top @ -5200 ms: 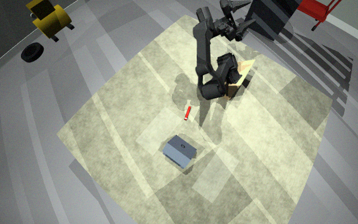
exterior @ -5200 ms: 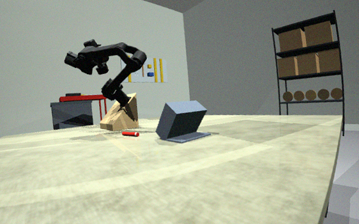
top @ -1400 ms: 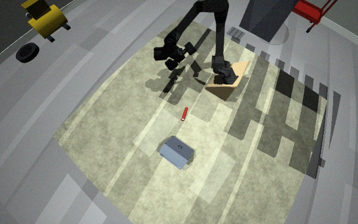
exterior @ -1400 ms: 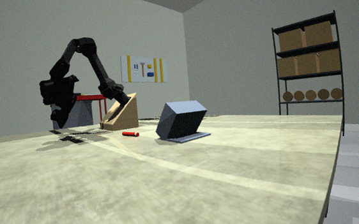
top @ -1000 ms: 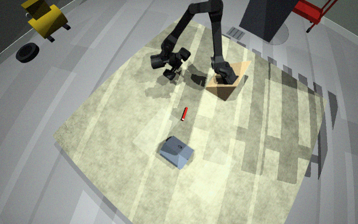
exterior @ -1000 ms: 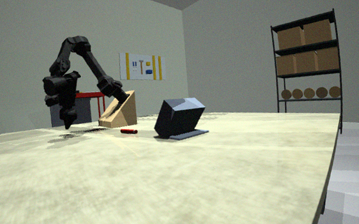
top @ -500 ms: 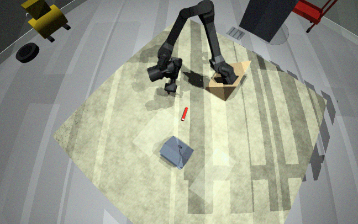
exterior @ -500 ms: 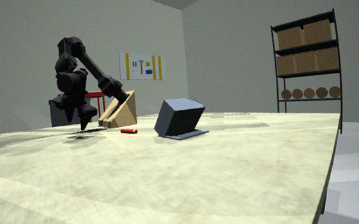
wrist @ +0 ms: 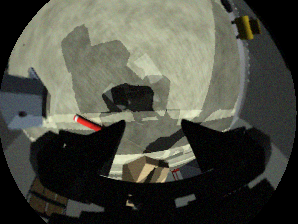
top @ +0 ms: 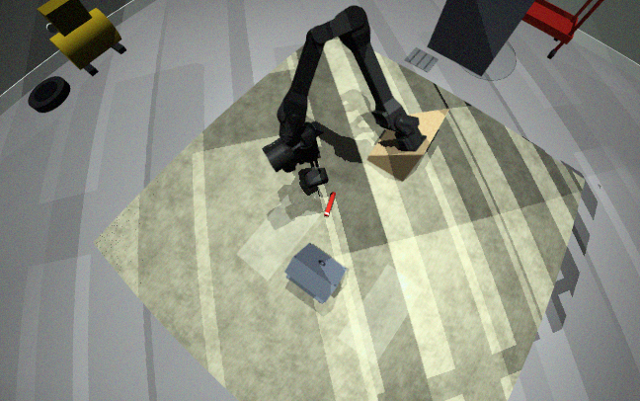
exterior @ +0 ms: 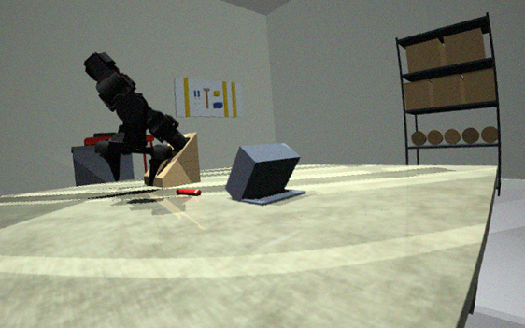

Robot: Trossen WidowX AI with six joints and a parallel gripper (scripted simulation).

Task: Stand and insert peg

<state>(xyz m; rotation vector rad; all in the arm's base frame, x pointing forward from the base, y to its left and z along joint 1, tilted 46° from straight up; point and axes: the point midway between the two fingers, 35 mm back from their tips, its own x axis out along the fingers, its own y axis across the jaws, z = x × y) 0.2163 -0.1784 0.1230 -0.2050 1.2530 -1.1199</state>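
The red peg lies 70 mm ahead of my gripper tip, 130 mm to the left of it and 40 mm below it. From my gripper tip the other things lie so: blue-grey sloped panel 240 mm ahead, 230 mm to the left, 10 mm above.
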